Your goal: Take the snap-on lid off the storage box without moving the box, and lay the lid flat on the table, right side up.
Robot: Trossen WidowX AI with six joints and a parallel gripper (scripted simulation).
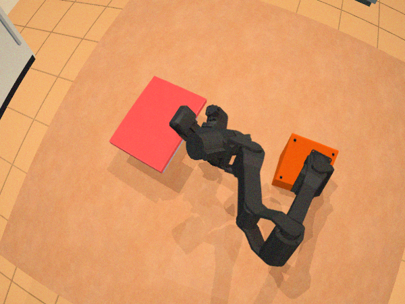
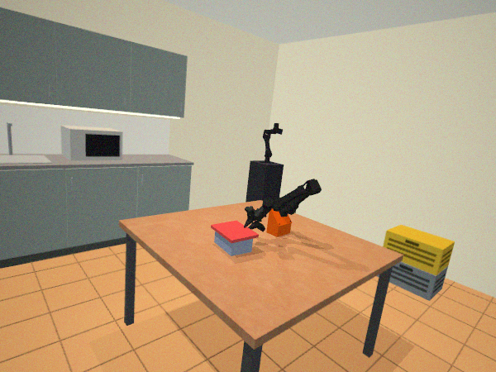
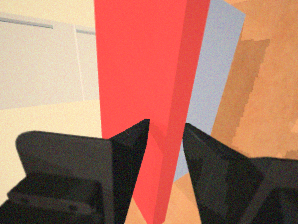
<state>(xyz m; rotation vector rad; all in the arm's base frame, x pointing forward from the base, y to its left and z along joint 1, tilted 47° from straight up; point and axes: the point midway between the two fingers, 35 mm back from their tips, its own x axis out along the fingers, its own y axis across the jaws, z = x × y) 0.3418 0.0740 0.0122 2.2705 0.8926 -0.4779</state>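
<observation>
Right now the red lid is 80 mm ahead of my gripper tip and 10 mm to the right of it. Round my gripper tip: storage box: 80 mm ahead, 50 mm below, 10 mm to the right.
</observation>
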